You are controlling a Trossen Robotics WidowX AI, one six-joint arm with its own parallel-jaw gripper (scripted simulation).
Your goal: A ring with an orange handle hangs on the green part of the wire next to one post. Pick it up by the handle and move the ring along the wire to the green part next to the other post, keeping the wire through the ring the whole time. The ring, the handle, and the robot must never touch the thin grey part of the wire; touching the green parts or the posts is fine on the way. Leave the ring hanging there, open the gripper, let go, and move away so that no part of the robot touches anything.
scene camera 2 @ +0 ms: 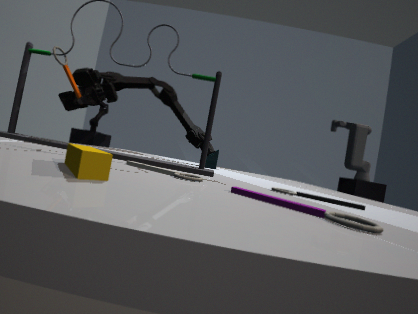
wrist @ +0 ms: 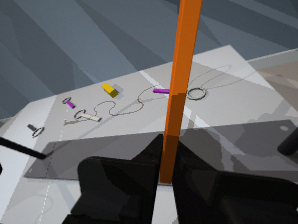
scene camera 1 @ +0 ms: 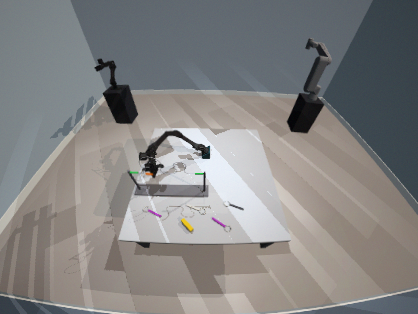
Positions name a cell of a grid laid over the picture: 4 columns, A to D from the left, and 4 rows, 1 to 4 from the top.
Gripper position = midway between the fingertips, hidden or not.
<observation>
In view: my gripper (scene camera 2: A2), a yellow block (scene camera 2: A3) and a purple-handled ring (scene camera 2: D3).
My gripper is seen too in the wrist view (wrist: C3).
</observation>
